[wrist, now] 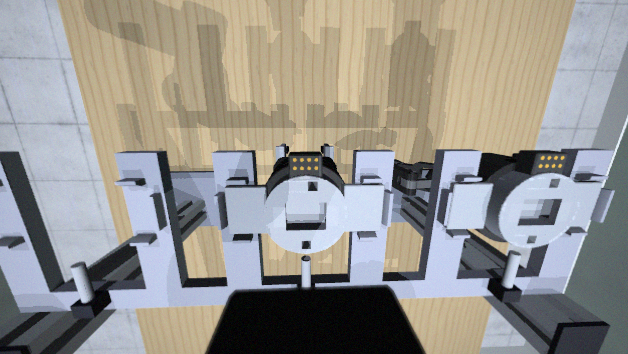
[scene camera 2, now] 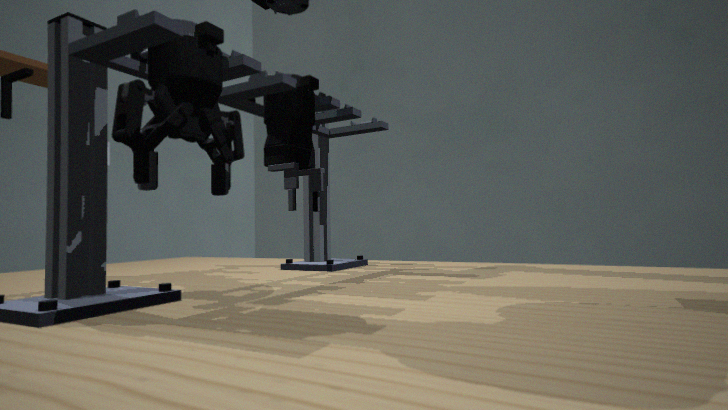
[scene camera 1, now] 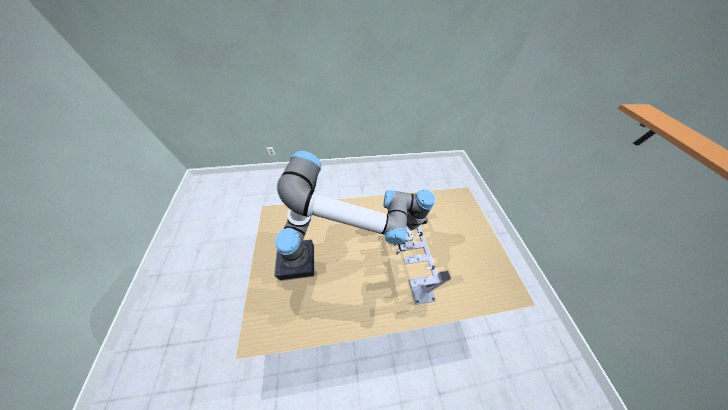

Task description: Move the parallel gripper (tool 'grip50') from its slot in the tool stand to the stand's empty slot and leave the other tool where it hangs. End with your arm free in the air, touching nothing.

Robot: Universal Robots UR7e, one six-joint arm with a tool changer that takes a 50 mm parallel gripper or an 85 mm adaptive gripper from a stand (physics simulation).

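Frame: origin at the arm's base, x right, y ahead, z up, level; centimetres.
Seen in the pictures: hand, tool point: (scene camera 2: pixel 287 3); arm's base, link origin: (scene camera 1: pixel 295 255).
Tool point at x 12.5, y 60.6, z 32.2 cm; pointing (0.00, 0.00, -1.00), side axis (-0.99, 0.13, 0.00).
Offsets run from my tool point to a thing's middle. "spot": to the spot under its first point. Level surfaces: height alone.
The tool stand (scene camera 1: pixel 428 249) (scene camera 2: pixel 81 178) (wrist: pixel 150 272) stands on the table. The parallel gripper (scene camera 1: pixel 409 235) (scene camera 2: pixel 289 127) (wrist: pixel 306 242) hangs upright in its middle slot, fingers down and apart, its round top plate facing up. The adaptive gripper (scene camera 2: pixel 188 68) (wrist: pixel 535 234) hangs in the end slot, at the right in the wrist view; my arm hides it in scene camera 1. The empty slot @[spot: dx +13.4, dy -0.8, dz -13.5 cm] (scene camera 1: pixel 415 260) (wrist: pixel 145 260) is at the other end. My arm's bare tool changer @[dx -0.7, dy +0.1, dz -0.8 cm] (scene camera 2: pixel 282 5) (wrist: pixel 315 322) is above the parallel gripper with a visible gap. No gripper is mounted on my arm.
The robot's dark base (scene camera 1: pixel 295 267) stands on the wooden table @[dz -41.8 cm] (scene camera 1: pixel 346 310) at the left in scene camera 1. Upright pins @[spot: dx +18.4, dy +3.3, dz -12.4 cm] (wrist: pixel 82 282) rise from the stand's rear rail behind the slots. An orange shelf (scene camera 1: pixel 677 137) hangs on the right wall.
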